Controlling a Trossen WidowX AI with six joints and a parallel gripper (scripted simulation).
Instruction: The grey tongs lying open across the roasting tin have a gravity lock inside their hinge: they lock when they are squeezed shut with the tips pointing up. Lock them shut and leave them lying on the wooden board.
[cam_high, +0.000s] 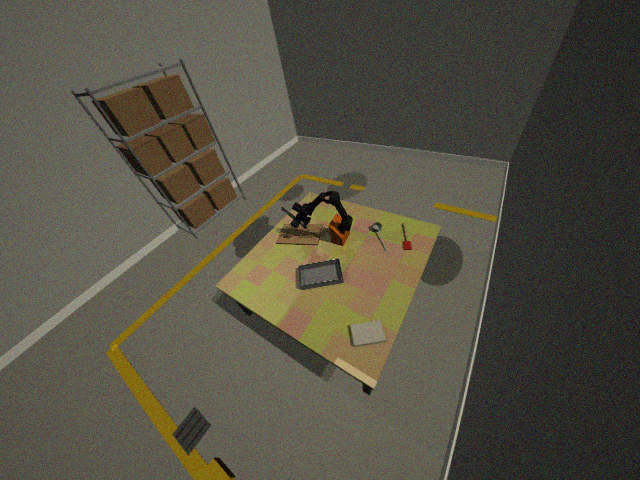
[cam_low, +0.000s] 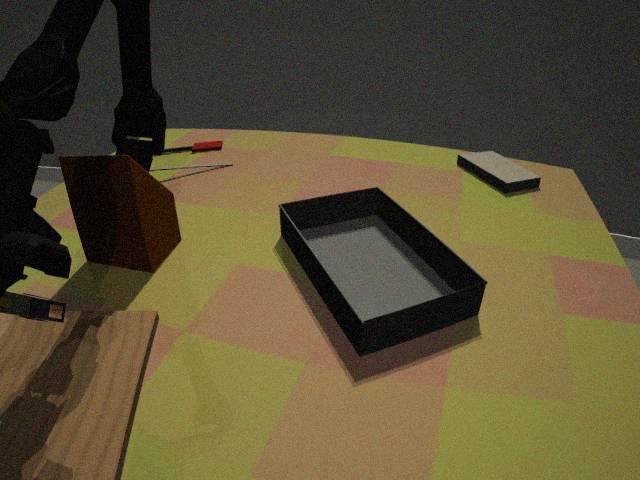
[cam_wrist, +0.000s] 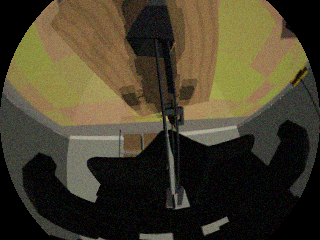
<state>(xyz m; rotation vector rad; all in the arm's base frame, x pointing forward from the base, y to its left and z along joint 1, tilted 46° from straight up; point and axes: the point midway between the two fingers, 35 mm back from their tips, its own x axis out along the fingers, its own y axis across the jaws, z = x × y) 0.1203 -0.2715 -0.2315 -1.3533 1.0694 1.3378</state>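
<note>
The board is 2 cm to the left of my gripper tip and 13 cm below it. Also, from my gripper tip: grey slab (48 cm ahead, 89 cm to the left, 13 cm below); then roasting tin (27 cm ahead, 42 cm to the left, 11 cm below).
</note>
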